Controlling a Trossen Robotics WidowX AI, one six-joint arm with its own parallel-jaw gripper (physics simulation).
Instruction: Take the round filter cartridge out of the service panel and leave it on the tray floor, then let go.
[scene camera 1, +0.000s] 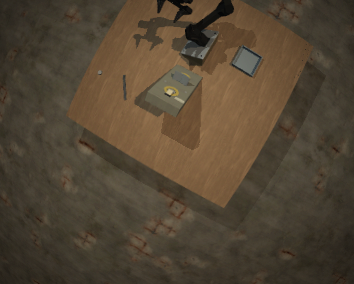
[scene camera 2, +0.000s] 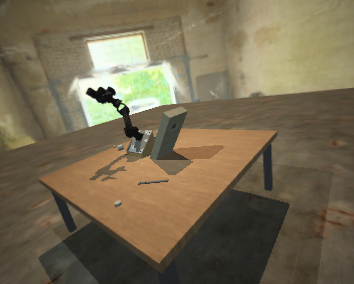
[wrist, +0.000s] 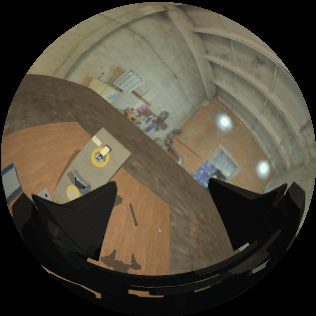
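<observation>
The service panel (scene camera 1: 160, 91) (scene camera 2: 167, 131) (wrist: 118, 150) is a grey-green slab leaning upright on the table. On its face, a round grey piece with a cream tab (scene camera 1: 170, 92) (wrist: 105, 150) sits inside a yellow ring; it looks like the filter cartridge. A second yellow ring (wrist: 73, 199) lies lower on the face, below a grey bracket (scene camera 1: 181, 78) (wrist: 80, 182). The tray (scene camera 1: 246, 61) (wrist: 11, 184) is shallow with a dark blue rim and stands beside the robot base. My gripper (scene camera 1: 168, 16) (wrist: 163, 184) is open and empty, raised high above the table and apart from the panel.
The arm's grey base (scene camera 1: 205, 50) stands between the panel and the tray. A thin dark rod (scene camera 1: 124, 87) (scene camera 2: 153, 182) (wrist: 133, 214) and a small pale piece (scene camera 1: 99, 72) (scene camera 2: 118, 203) (wrist: 159, 230) lie on the wooden table (scene camera 1: 225, 150) (scene camera 2: 175, 210).
</observation>
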